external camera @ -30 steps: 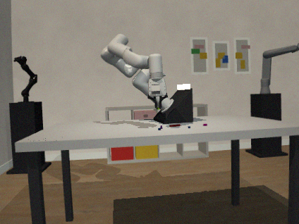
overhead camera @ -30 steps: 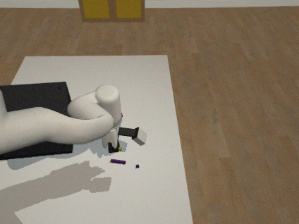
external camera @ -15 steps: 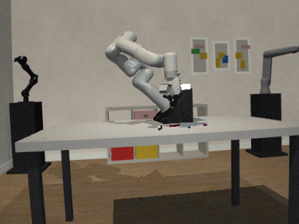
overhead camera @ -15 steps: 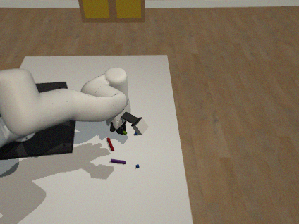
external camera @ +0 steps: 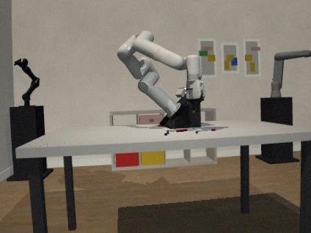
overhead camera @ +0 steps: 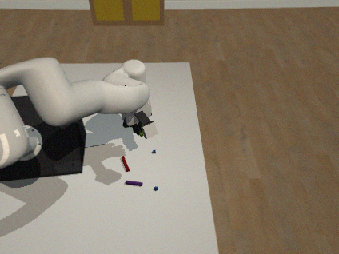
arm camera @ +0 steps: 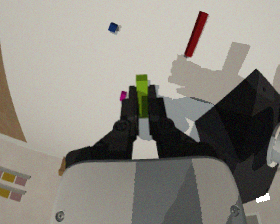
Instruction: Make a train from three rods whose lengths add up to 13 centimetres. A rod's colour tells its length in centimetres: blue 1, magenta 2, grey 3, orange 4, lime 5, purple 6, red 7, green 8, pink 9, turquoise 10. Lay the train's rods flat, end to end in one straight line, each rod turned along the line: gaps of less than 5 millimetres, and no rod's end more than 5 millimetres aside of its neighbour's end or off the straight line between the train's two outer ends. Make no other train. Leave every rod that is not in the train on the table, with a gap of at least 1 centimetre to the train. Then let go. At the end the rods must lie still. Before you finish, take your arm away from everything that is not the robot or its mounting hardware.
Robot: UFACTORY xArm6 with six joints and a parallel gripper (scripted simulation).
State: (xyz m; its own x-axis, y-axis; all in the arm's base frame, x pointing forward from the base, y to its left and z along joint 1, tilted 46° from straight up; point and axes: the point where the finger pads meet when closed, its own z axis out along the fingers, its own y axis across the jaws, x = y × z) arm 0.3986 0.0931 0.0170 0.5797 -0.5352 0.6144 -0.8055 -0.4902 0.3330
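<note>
Right now the magenta rod is 120 mm below my hand, 100 mm to the left of it and 20 mm behind it. Round my hand: red rod (120 mm below, 70 mm to the right, 50 mm behind); purple rod (160 mm to the right, 120 mm below, 10 mm behind); lime rod (20 mm below).
</note>
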